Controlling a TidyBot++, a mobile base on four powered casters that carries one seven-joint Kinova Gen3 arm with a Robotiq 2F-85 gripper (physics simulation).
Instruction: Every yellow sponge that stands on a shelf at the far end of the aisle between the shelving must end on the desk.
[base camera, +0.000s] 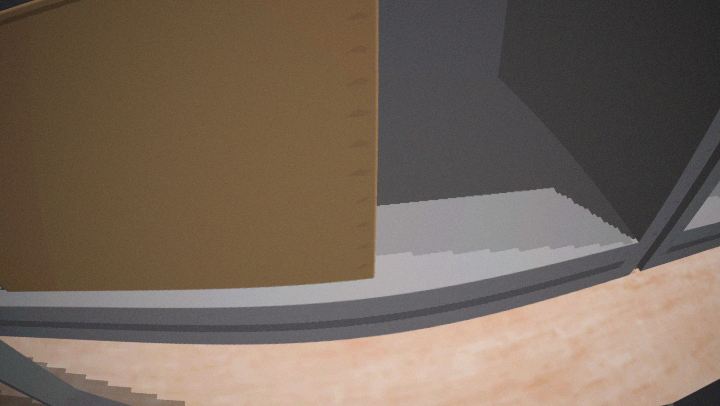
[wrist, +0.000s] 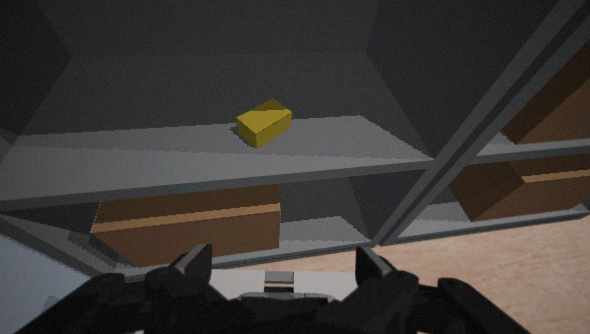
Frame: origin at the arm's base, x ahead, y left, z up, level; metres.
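Seen in the pictures: gripper, fingertip midpoint: (wrist: 284, 261).
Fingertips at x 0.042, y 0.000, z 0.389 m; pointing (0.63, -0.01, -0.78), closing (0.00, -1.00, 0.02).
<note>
Pixels of each thing's top centre, then the offset from my fingertips to it. Level surfaces: height alone.
- yellow sponge, middle of its top: (wrist: 264, 114) dy +0.046, dx +0.369, dz -0.207 m
- grey shelf, its level: dz -0.252 m
- brown box, middle of its top: (wrist: 195, 173) dy +0.247, dx +0.375, dz -0.439 m
- Pale wooden floor, its level: dz -0.785 m
A yellow sponge (wrist: 263, 124) lies on a grey shelf (wrist: 125, 162) in the wrist view, a little above the middle of the picture and turned at an angle to the shelf's front edge. My gripper (wrist: 284, 261) is open and empty. It shows at the bottom of the wrist view, apart from the sponge and on the near side of the shelf. The sponge and the gripper do not show in the base camera view. The desk does not show in either view.
A brown box (base camera: 201, 151) (wrist: 190, 232) stands in the bay below the sponge's shelf. Dark upright panels (base camera: 605, 100) (wrist: 425, 65) close that unit's right side. More brown boxes (wrist: 530, 197) stand in the unit to the right. Pale wooden floor (base camera: 453, 363) (wrist: 500, 265) lies in front.
</note>
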